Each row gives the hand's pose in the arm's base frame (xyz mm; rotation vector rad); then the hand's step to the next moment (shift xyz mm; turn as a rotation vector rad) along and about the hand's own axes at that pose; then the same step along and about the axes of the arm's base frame.
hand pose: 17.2 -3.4 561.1 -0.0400 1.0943 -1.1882
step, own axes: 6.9 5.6 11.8 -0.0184 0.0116 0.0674
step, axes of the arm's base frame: 11.9 -8.6 -1.5 0.0560 -0.0145 0.0408
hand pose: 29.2 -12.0 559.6 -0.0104 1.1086 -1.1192
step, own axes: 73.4 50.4 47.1 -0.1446 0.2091 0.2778
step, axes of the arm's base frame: 68.6 -51.0 -53.3 0.3450 0.0688 0.1343
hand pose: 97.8 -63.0 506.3 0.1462 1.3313 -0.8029
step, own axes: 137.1 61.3 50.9 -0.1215 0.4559 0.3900
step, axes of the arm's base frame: 79.8 -41.8 -130.5 0.5822 0.1795 0.0598
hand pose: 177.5 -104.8 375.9 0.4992 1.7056 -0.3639
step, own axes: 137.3 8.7 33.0 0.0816 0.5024 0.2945
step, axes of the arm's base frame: 12.2 8.3 -140.7 0.4957 0.2928 -0.1197
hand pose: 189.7 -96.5 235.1 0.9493 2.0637 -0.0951
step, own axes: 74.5 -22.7 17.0 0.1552 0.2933 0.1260
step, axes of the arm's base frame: -30.4 21.5 -70.5 0.2203 0.2521 -0.1179
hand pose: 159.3 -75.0 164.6 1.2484 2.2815 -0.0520
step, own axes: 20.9 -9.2 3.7 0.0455 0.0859 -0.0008
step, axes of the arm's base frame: -14.7 9.8 -14.9 0.0482 0.0844 -0.0022
